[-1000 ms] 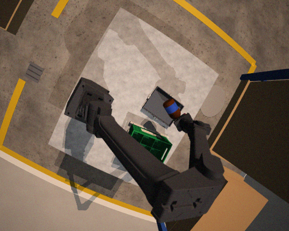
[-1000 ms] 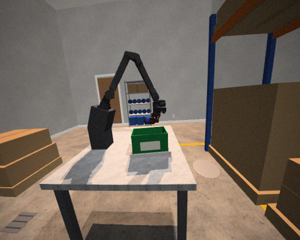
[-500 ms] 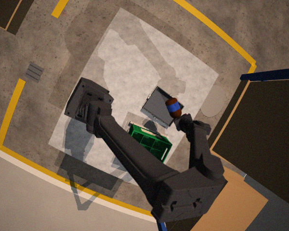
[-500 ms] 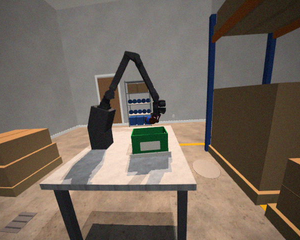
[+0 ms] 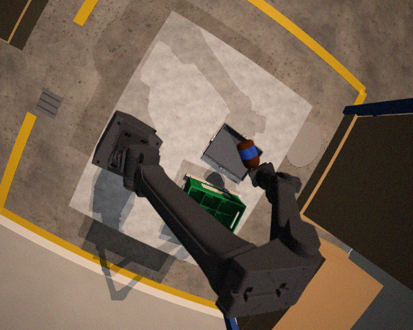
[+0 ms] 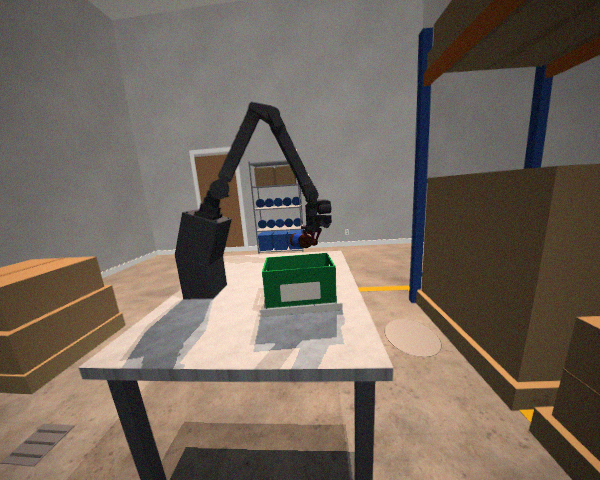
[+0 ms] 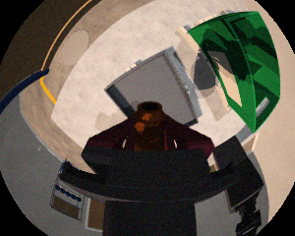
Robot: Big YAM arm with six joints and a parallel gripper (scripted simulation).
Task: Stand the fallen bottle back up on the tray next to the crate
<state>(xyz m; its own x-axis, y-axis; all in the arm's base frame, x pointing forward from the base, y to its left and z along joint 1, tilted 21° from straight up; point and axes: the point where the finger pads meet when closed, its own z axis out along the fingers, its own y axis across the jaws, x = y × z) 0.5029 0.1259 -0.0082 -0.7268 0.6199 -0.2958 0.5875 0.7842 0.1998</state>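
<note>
The brown bottle lies 4 cm behind my hand and 3 cm to the left of it. The rest, counted from my hand: green crate (7 cm behind, 26 cm to the right, 10 cm below); grey tray (7 cm behind, 3 cm to the left, 17 cm below).
</note>
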